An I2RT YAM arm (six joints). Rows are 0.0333 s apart.
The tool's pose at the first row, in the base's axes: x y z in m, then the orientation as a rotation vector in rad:
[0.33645, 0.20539, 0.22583, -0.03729, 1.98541, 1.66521]
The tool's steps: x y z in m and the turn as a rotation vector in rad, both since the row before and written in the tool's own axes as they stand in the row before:
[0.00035, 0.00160, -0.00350, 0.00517, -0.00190, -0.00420]
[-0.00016, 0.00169, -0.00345, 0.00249, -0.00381, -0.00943]
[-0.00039, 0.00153, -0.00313, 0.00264, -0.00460, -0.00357]
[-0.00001, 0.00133, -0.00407, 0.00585, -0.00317, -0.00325]
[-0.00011, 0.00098, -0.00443, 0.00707, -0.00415, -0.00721]
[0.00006, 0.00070, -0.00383, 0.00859, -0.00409, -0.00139]
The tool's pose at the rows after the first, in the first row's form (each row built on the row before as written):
[0.33424, 0.20266, 0.22744, -0.03795, 1.98688, 1.65685]
[0.33244, 0.19985, 0.22935, -0.04315, 1.98298, 1.64734]
[0.33099, 0.19724, 0.23118, -0.04186, 1.98053, 1.64114]
[0.32890, 0.19385, 0.23275, -0.04023, 1.98184, 1.63236]
[0.32686, 0.19003, 0.23410, -0.04123, 1.98208, 1.61959]
[0.32499, 0.18676, 0.23508, -0.03597, 1.98542, 1.60899]

